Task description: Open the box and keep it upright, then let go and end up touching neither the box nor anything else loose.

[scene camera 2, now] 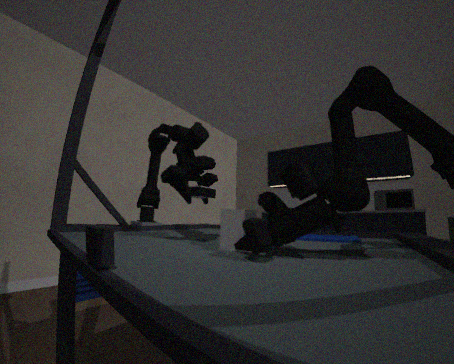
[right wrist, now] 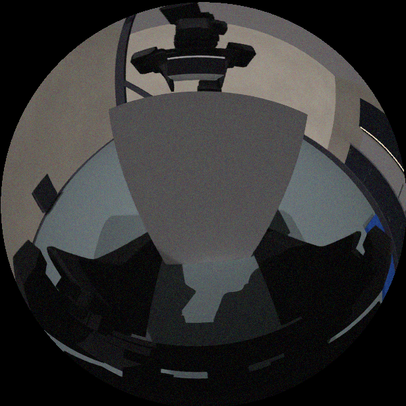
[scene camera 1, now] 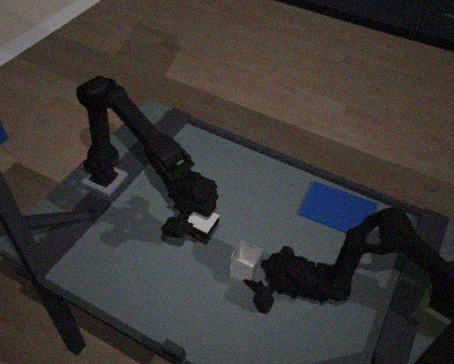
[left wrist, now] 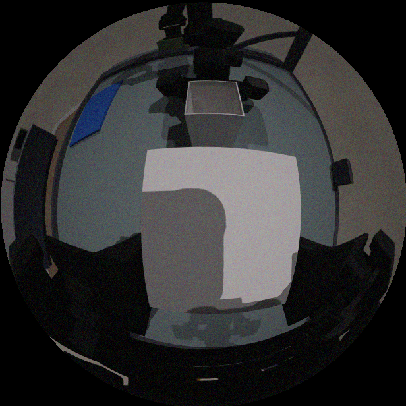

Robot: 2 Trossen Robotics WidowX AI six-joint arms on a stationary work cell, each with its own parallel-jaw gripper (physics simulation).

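Places are measured from the left arm's base along level axes (x ahead, y left, z up), in metres.
Pixels of known places: left gripper, between the fingertips: (scene camera 2: 198,203) (scene camera 1: 201,228); right gripper, between the fingertips: (scene camera 2: 243,245); left arm's base, origin of its link: (scene camera 2: 146,221) (scene camera 1: 104,177); right arm's base, origin of its link: (scene camera 1: 446,304).
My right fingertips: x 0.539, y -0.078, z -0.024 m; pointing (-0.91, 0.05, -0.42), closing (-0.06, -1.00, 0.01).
Note:
For each thing: its top centre in the pictures, then the offset to it from my right fingertips. Level surfaces: height alone.
- open white box, centre of its top: (scene camera 2: 239,209) (scene camera 1: 247,253) 0.084 m up, 0.013 m back, 0.000 m left
- lid, centre of its top: (scene camera 1: 201,218) (scene camera 2: 199,187) 0.148 m up, 0.151 m back, 0.003 m left
- flat blue panel, centre of its top: (scene camera 1: 338,208) (scene camera 2: 326,236) 0.002 m down, 0.151 m ahead, 0.334 m left
- table, height of its surface: 0.010 m down
- small dark block, centre of its top: (scene camera 2: 100,225) (scene camera 1: 173,346) 0.047 m up, 0.066 m back, 0.289 m right
The open white box (scene camera 1: 243,267) (scene camera 2: 230,230) (left wrist: 215,129) (right wrist: 207,175) stands upright on the grey table, its hollow inside visible in scene camera 1 and the left wrist view. My right gripper (scene camera 1: 254,275) (right wrist: 206,230) is low and shut on the box's sides. The lid (scene camera 1: 204,220) (left wrist: 260,200) (right wrist: 196,67) is apart from the box, white on top with a dark rim. My left gripper (scene camera 1: 199,226) (left wrist: 215,228) is shut on the lid and holds it in the air, above and to the left of the box in scene camera 1. Dark fingers partly hide both pieces.
A flat blue panel (scene camera 1: 335,206) (scene camera 2: 327,238) (left wrist: 97,112) lies on the table (scene camera 1: 150,295), beyond the right arm in scene camera 1. A small dark block (scene camera 1: 173,349) (scene camera 2: 100,247) sits at the table's edge. A dark frame post (scene camera 1: 40,260) (scene camera 2: 75,140) stands at the picture's left.

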